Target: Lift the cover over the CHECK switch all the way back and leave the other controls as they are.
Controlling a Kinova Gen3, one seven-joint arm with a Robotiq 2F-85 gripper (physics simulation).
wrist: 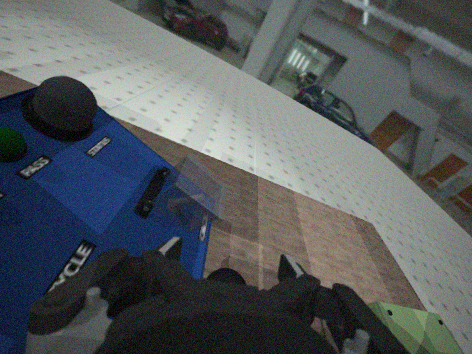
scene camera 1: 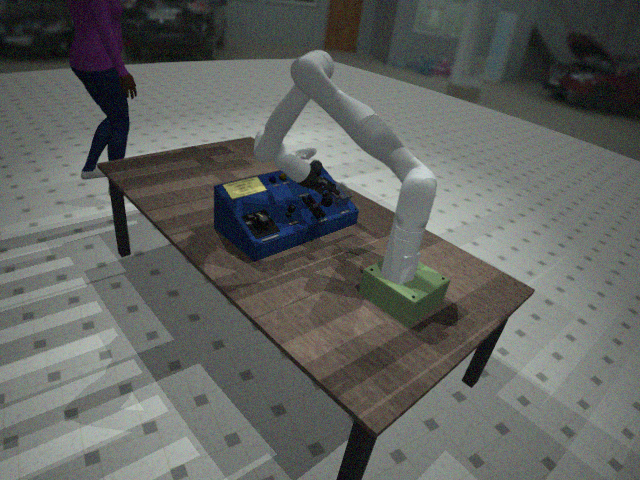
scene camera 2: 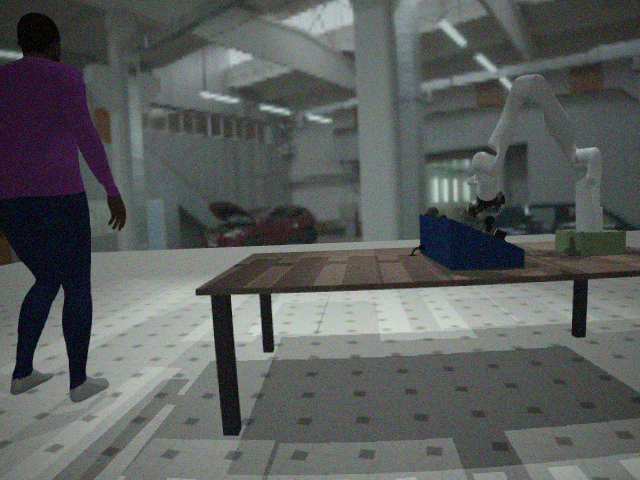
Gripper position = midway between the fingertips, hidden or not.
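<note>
In scene camera 1 you'd see a blue control panel (scene camera 1: 236, 204), and scene camera 2 shows that panel too (it's the blue control panel (scene camera 2: 456, 246) there). The wrist view has my gripper (wrist: 230, 257), which is open and holding nothing, along with the blue control panel (wrist: 83, 182).
</note>
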